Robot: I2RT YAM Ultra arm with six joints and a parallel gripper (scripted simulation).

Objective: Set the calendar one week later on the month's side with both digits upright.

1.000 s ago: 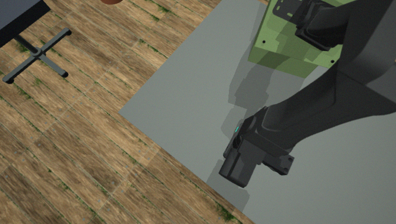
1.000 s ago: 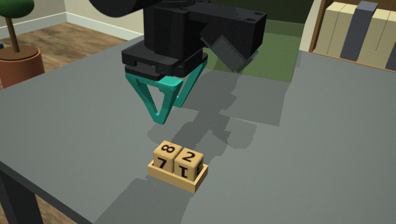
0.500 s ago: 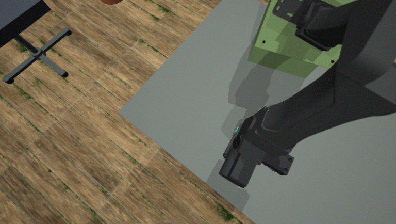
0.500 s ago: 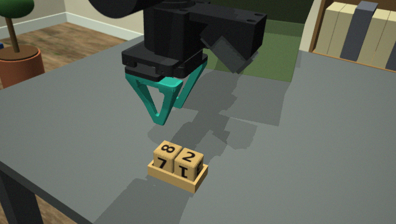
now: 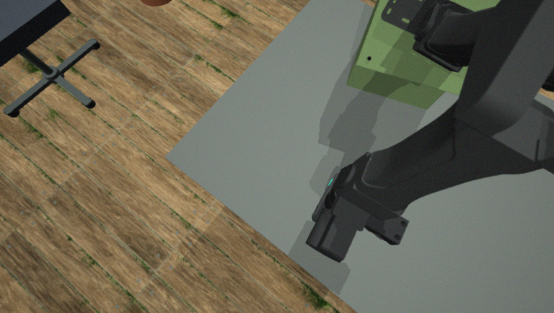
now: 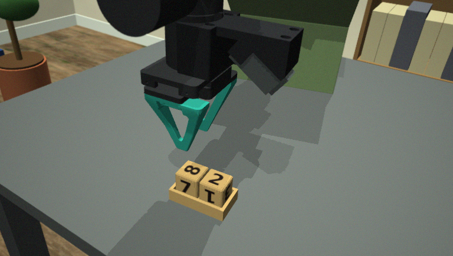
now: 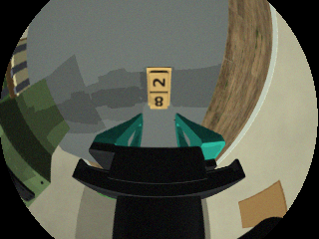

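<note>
My hand is 9 cm above the tray and 2 cm to the right of it.
</note>
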